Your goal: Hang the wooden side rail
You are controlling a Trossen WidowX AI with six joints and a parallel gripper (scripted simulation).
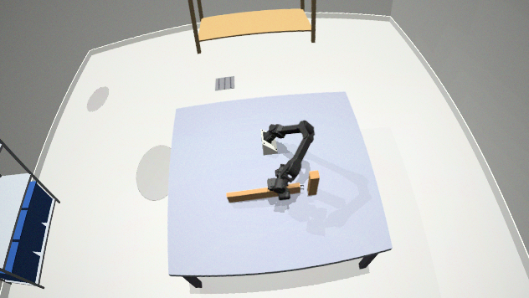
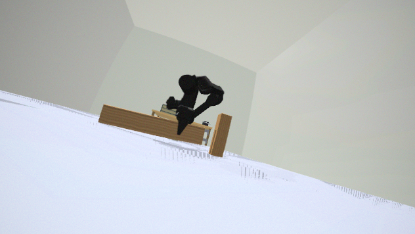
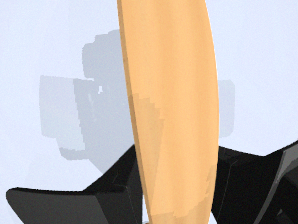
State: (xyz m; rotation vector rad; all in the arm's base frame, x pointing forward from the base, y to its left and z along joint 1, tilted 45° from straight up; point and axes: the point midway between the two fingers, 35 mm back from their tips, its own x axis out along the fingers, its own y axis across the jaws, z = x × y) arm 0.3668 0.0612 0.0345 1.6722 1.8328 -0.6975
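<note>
Right now the headboard post is 17 cm to the left of my gripper tip, 4 cm above it and 1 cm behind it.
</note>
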